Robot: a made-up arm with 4 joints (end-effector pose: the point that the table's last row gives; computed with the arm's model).
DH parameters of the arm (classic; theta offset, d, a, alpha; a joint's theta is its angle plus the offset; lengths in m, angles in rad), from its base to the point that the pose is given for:
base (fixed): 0 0 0 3.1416
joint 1: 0 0.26 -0.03 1.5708
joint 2: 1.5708 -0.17 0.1 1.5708
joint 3: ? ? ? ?
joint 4: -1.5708 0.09 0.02 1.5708
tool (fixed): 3.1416 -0.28 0 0
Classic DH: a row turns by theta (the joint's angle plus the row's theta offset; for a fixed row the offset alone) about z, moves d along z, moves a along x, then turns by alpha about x.
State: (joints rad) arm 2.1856 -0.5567 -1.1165 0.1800
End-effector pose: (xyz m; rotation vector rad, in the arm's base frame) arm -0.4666 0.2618 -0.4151 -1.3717 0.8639 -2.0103
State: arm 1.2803 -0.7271 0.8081 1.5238
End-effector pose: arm -0.0553 -0.3401 -0.2830 -0.5651 -2.4308 -0.9892
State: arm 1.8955 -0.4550 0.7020 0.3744
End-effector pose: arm -0.0757 -0.1809 -0.6214 -0.2568 -1.2020 -1.6592
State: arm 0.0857 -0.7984 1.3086 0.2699
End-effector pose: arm 0.1927 0.1337 -0.4437 1.2743 -0.9591 0.2898
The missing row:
joint 3: 0 -0.04 0.08 1.5708
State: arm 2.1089 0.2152 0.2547 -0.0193
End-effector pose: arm -0.0433 0.2523 -0.7058 0.3992 -0.1286 -2.1091
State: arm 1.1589 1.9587 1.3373 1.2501
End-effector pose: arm -0.1387 0.2959 -0.3758 0.3536 0.6425 -2.4748
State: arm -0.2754 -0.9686 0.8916 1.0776
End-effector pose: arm 0.3410 0.0471 -0.2757 1.3050 -1.7260 0.1011
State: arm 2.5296 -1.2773 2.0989 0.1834
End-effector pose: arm 0.1356 -0.1314 -0.2673 -0.2226 -1.9153 -0.5176
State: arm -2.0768 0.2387 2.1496 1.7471
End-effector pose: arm -0.0126 0.1845 -0.4600 1.1209 0.5310 -0.1604
